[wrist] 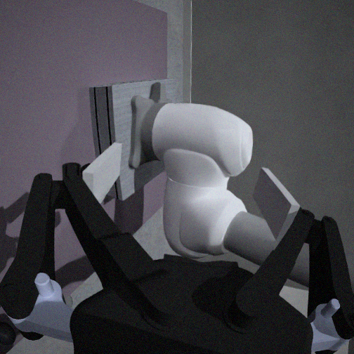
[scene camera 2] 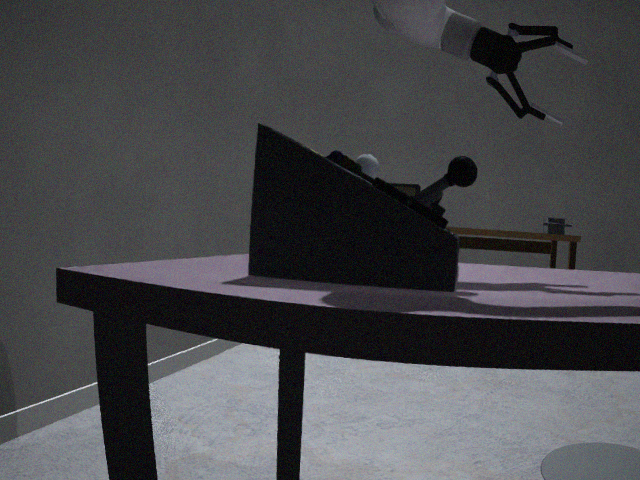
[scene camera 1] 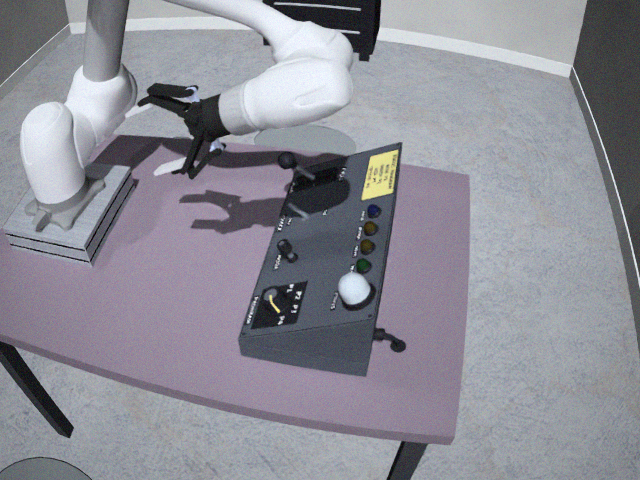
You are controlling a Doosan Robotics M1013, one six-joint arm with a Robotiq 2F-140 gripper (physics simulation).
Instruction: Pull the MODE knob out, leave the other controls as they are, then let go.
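Frame: origin at the arm's base, x left, y back, z up, level; centimetres.
Where they show: gripper, fingertip midpoint: [scene camera 2: 575, 91] [scene camera 1: 143, 141]; arm's base, origin of the base link: [scene camera 1: 64, 199].
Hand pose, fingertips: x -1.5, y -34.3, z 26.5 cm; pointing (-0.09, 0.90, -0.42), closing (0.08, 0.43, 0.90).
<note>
Each offset is from my fingertips to the centre of the thing. "pt": to the spot under its first point. Level surfaces: height alone.
The MODE knob {dx +3.5, dy -27.7, dz -21.8 cm} [scene camera 1: 283, 246] is a small black knob on the sloped face of the dark grey control panel [scene camera 1: 319, 258] [scene camera 2: 351, 232], beside its MODE label. It stands between the toggle {dx +15.3, dy -25.5, dz -23.1 cm} [scene camera 1: 298, 211] and the PROGRAM dial {dx -8.2, dy -30.5, dz -23.5 cm} [scene camera 1: 272, 296]. I cannot pick it out in scene camera 2, and it does not show in the wrist view. My gripper [scene camera 1: 154, 138] [scene camera 2: 562, 87] [wrist: 190, 170] is open and empty. It hangs above the table, apart from the panel and higher than it, with its fingers pointing away from the panel toward the arm's base.
A ball-topped lever [scene camera 1: 286, 160] [scene camera 2: 462, 171] sticks up at the panel's far end. A white dome {pt dx -8.4, dy -45.5, dz -13.3 cm} [scene camera 1: 354, 288] [scene camera 2: 367, 163], coloured buttons {pt dx +8.5, dy -42.9, dz -15.8 cm} [scene camera 1: 369, 227] and a yellow label {pt dx +26.1, dy -40.2, dz -17.3 cm} [scene camera 1: 381, 174] are along its high side. The arm's base plinth [scene camera 1: 67, 235] [wrist: 122, 185] stands on the table {dz -34.5 cm} [scene camera 1: 170, 320].
</note>
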